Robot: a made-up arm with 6 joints. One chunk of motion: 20 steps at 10 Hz.
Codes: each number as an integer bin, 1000 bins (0 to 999) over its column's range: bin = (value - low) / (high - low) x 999, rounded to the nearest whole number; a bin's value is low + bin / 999 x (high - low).
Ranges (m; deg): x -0.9..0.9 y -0.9..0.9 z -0.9..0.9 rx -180..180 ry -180..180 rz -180..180
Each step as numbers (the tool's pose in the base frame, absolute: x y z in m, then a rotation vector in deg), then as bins.
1 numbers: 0.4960 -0.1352 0.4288 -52.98 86.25 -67.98
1 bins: 775 424 737 352 739 311
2 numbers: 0.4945 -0.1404 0.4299 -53.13 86.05 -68.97
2 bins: 774 422 738 352 738 308
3 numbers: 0.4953 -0.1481 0.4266 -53.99 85.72 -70.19
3 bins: 774 417 736 350 737 305
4 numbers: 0.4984 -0.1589 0.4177 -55.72 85.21 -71.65
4 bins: 776 411 731 345 736 301
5 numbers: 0.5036 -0.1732 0.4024 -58.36 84.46 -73.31
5 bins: 779 403 723 338 734 296
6 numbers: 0.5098 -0.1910 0.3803 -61.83 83.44 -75.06
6 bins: 782 393 711 328 731 291
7 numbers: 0.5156 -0.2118 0.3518 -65.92 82.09 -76.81
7 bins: 786 382 695 317 727 286
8 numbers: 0.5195 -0.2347 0.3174 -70.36 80.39 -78.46
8 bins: 788 369 676 304 723 282
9 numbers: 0.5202 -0.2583 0.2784 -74.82 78.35 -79.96
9 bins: 788 356 654 292 717 278
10 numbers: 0.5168 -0.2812 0.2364 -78.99 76.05 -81.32
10 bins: 786 343 631 280 711 274
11 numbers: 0.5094 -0.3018 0.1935 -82.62 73.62 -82.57
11 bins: 782 332 607 270 704 270
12 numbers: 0.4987 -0.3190 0.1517 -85.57 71.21 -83.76
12 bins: 776 322 584 262 697 267
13 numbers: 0.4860 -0.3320 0.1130 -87.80 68.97 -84.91
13 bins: 769 315 562 256 691 264
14 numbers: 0.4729 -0.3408 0.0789 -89.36 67.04 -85.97
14 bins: 762 310 543 252 686 261
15 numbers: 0.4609 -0.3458 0.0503 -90.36 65.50 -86.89
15 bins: 755 308 527 249 681 258
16 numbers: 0.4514 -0.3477 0.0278 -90.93 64.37 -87.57
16 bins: 750 307 515 247 678 256
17 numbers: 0.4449 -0.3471 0.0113 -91.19 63.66 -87.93
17 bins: 746 307 506 246 676 255
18 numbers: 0.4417 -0.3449 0.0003 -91.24 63.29 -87.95
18 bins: 745 308 500 246 675 255
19 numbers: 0.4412 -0.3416 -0.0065 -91.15 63.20 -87.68
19 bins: 744 310 496 247 675 256
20 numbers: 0.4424 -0.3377 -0.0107 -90.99 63.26 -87.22
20 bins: 745 312 494 247 675 257
